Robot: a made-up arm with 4 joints.
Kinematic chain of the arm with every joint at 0, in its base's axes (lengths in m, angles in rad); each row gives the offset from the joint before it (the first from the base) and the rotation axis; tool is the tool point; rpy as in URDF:
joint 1: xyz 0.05 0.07 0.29 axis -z
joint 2: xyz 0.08 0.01 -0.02 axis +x
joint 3: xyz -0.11 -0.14 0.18 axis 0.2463 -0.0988 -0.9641
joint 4: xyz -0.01 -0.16 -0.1 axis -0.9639 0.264 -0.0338
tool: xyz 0.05 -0.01 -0.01 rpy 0 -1.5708 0
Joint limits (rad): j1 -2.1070..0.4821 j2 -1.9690..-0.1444 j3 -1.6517..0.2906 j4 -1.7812..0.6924
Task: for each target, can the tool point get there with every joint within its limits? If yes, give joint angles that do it. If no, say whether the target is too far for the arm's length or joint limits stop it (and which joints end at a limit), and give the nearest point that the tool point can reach.
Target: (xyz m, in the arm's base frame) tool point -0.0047 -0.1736 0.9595
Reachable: no: too far | nearest point 0.0270 -0.0323 0.5750 | short by 0.411 m
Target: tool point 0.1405 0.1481 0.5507
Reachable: yes | joints -1.7737 -0.8956 -0.3261 -0.7462
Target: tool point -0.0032 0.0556 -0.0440
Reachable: no: joint limits stop it (at a limit: joint 1, joint 2, joint 3, joint 4) | nearest point -0.1551 0.1166 0.3425 | short by 0.420 m
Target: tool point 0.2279 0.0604 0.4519
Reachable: yes | joints -0.6097 -0.5069 -1.1924 -1.0731
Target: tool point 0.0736 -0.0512 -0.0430
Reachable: no: joint limits stop it (at a limit: joint 1, joint 2, joint 3) | nearest point 0.1368 -0.0931 0.3762 | short by 0.426 m
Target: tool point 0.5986 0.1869 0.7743
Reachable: no: too far | nearest point 0.2791 0.1188 0.4857 | short by 0.436 m
